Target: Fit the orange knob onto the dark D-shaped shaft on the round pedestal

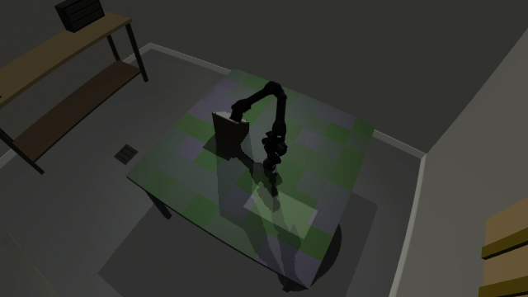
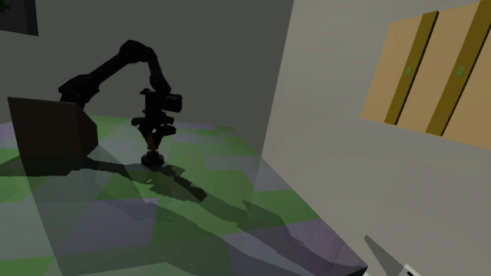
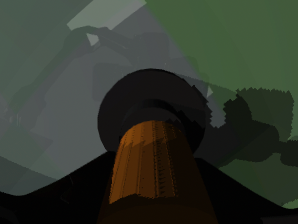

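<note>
The dark round pedestal lies 4 cm below my gripper tip. Round my gripper tip: orange knob 2 cm above.
</note>
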